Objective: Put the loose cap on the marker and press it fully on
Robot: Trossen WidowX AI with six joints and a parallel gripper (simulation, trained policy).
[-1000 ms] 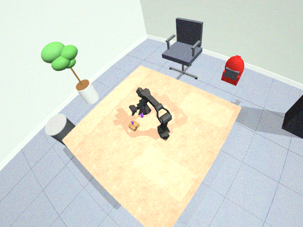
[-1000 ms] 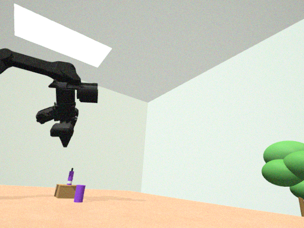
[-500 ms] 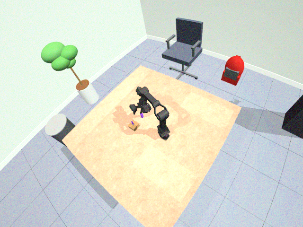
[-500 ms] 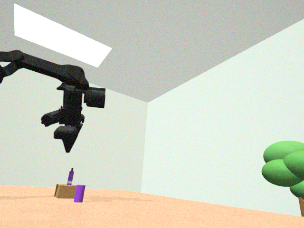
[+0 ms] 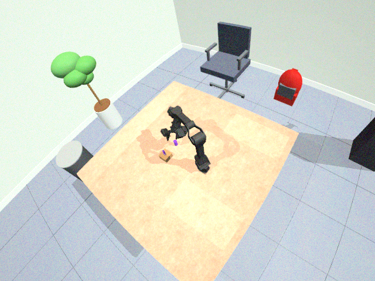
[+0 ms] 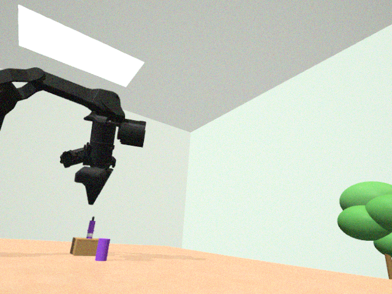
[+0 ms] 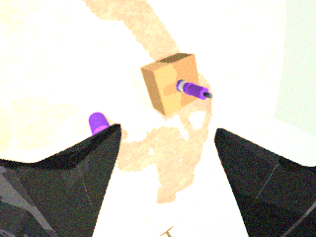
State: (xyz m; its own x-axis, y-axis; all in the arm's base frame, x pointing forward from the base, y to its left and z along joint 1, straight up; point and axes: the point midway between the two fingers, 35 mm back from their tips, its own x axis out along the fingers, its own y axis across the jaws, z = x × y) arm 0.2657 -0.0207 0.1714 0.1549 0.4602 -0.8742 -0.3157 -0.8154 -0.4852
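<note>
The purple cap is 120 mm below my gripper tip, 40 mm to the right of it and 30 mm ahead of it. From my gripper tip the other things lie so: tan holder block: 120 mm below, 80 mm to the left, 30 mm ahead.
</note>
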